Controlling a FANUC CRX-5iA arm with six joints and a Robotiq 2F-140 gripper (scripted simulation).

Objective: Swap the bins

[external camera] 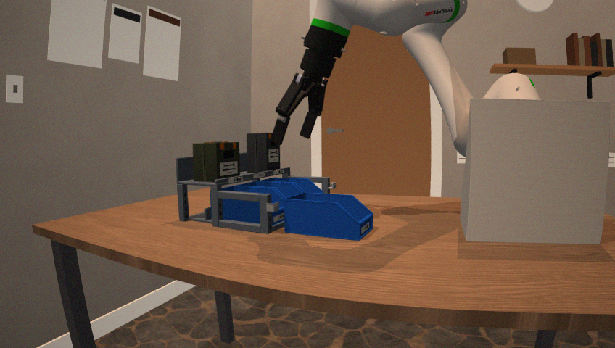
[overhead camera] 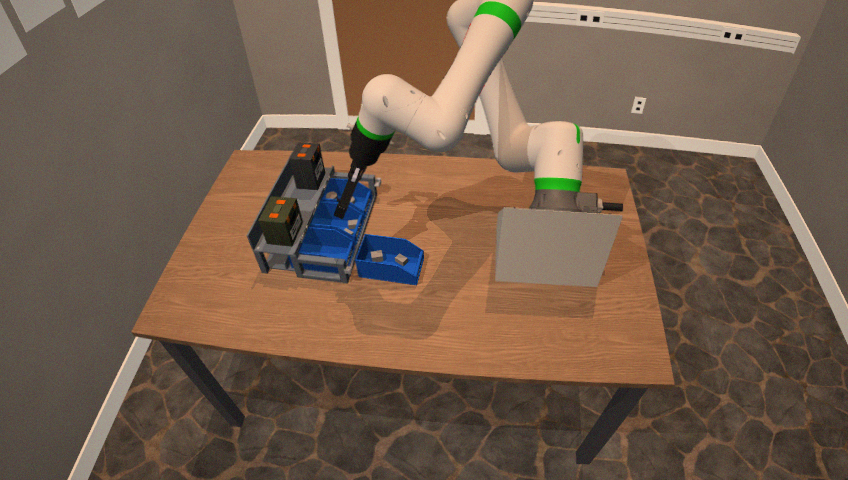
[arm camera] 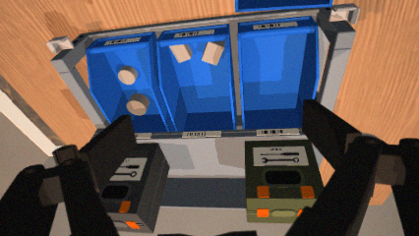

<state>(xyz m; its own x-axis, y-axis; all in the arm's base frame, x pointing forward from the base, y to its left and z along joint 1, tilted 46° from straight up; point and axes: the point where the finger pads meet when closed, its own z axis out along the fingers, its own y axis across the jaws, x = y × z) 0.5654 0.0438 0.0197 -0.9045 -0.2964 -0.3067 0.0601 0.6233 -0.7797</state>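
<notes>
My gripper is now 150 mm past the tan part, 50 mm to the right of it and 200 mm above it. Also, from my hand: black box (180 mm ahead, 170 mm to the right, 50 mm below); then grey shelf (110 mm ahead, 50 mm to the right, 140 mm below).
</notes>
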